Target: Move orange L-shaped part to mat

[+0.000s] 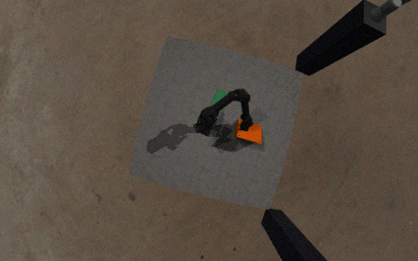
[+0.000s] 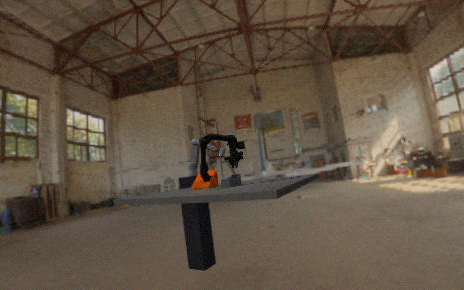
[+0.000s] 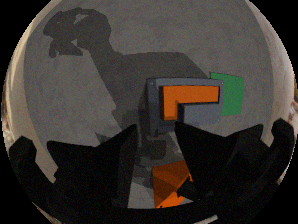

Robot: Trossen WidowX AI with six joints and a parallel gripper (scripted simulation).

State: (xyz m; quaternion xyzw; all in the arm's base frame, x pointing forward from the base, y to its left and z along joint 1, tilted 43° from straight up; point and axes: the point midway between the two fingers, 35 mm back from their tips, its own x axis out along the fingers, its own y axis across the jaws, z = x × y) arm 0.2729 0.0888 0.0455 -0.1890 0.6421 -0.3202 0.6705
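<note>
Right now my gripper tip is 9 cm above the orange L-shaped part, 6 cm to the left of it and 1 cm past it. The rest, counted from my gripper tip: green mat 22 cm to the right, 16 cm below, 4 cm behind.
</note>
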